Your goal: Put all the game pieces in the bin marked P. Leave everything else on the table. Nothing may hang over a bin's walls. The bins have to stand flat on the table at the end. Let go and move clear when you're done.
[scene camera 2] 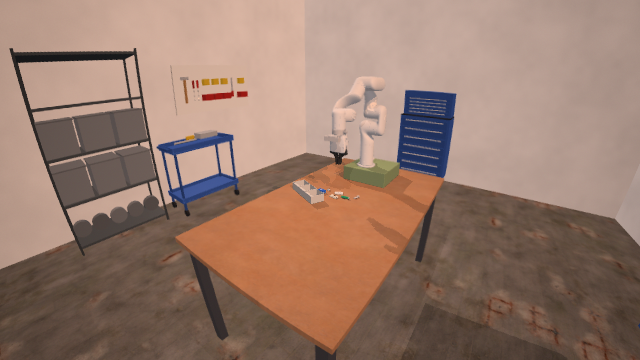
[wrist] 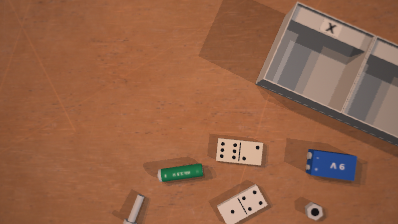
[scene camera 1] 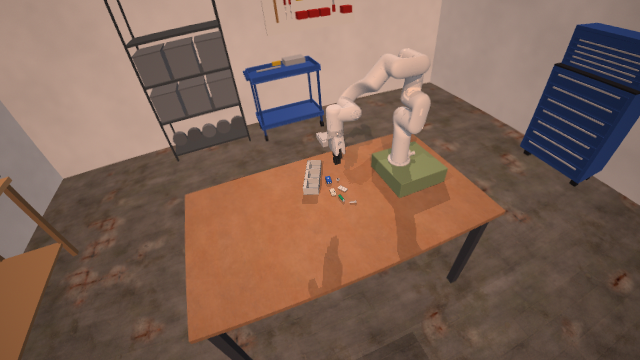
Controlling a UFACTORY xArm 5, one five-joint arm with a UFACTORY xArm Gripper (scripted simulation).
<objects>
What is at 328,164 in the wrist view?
A blue block battery.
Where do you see a bin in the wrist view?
At 303,65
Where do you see a cream domino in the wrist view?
228,150
</objects>
